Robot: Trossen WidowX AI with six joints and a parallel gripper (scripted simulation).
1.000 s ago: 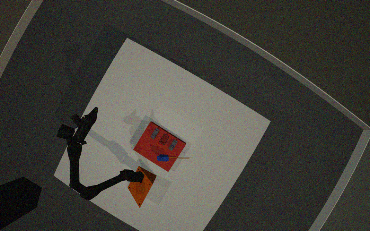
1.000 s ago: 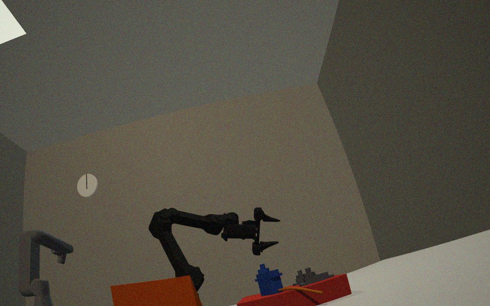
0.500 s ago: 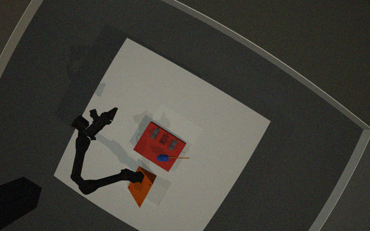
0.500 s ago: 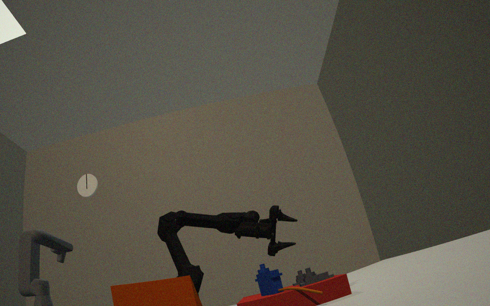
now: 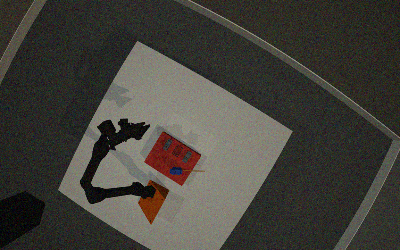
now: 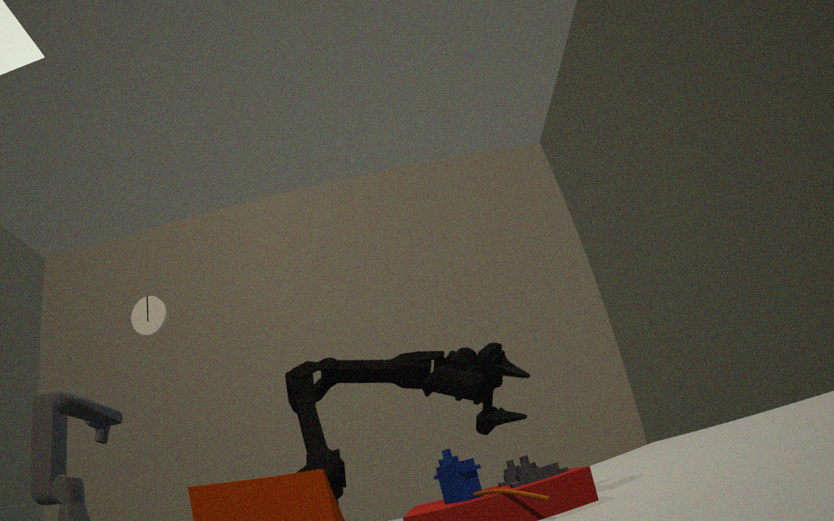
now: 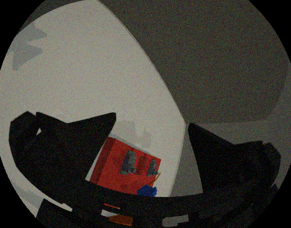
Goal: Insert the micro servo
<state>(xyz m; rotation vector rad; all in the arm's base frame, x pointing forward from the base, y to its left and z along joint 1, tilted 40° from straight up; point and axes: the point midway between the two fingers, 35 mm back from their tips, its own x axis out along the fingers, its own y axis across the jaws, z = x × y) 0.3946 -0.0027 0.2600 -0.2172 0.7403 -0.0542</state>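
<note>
My gripper tip is 21 cm past the red deck, 18 cm to the left of it and 18 cm above it.
</note>
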